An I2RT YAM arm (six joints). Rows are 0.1 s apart.
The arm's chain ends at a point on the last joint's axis. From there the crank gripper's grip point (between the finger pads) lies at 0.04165 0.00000 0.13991 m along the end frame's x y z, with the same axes.
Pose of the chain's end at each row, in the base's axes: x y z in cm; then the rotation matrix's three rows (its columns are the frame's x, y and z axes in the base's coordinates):
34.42 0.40 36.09; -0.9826 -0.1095 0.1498; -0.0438 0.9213 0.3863; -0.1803 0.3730 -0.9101
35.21 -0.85 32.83; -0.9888 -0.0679 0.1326; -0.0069 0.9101 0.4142; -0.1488 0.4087 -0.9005
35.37 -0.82 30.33; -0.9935 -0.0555 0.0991; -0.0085 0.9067 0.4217; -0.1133 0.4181 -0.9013
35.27 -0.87 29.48; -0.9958 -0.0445 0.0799; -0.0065 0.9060 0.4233; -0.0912 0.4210 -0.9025
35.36 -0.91 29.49; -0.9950 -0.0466 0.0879; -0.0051 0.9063 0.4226; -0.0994 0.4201 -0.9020
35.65 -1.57 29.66; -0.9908 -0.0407 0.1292; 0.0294 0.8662 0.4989; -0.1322 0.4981 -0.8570
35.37 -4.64 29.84; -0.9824 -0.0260 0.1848; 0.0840 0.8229 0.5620; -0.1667 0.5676 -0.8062
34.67 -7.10 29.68; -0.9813 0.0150 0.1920; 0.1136 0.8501 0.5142; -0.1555 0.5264 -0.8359
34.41 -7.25 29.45; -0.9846 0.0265 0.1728; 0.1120 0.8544 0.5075; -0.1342 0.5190 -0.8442
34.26 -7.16 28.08; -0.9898 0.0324 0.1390; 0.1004 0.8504 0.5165; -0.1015 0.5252 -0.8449
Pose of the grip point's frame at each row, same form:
32.42 5.62 22.61; -0.9826 -0.1095 0.1498; -0.0438 0.9213 0.3863; -0.1803 0.3730 -0.9101
32.95 4.92 19.61; -0.9888 -0.0679 0.1326; -0.0069 0.9101 0.4142; -0.1488 0.4087 -0.9005
32.62 5.04 17.25; -0.9935 -0.0555 0.0991; -0.0085 0.9067 0.4217; -0.1133 0.4181 -0.9013
32.24 5.03 16.47; -0.9958 -0.0445 0.0799; -0.0065 0.9060 0.4233; -0.0912 0.4210 -0.9025
32.45 4.98 16.46; -0.9950 -0.0466 0.0879; -0.0051 0.9063 0.4226; -0.0994 0.4201 -0.9020
33.33 5.53 17.12; -0.9908 -0.0407 0.1292; 0.0294 0.8662 0.4989; -0.1322 0.4981 -0.8570
33.86 3.57 17.87; -0.9824 -0.0260 0.1848; 0.0840 0.8229 0.5620; -0.1667 0.5676 -0.8062
33.27 0.57 17.34; -0.9813 0.0150 0.1920; 0.1136 0.8501 0.5142; -0.1555 0.5264 -0.8359
32.73 0.32 17.08; -0.9846 0.0265 0.1728; 0.1120 0.8544 0.5075; -0.1342 0.5190 -0.8442
32.08 0.48 15.84; -0.9898 0.0324 0.1390; 0.1004 0.8504 0.5165; -0.1015 0.5252 -0.8449

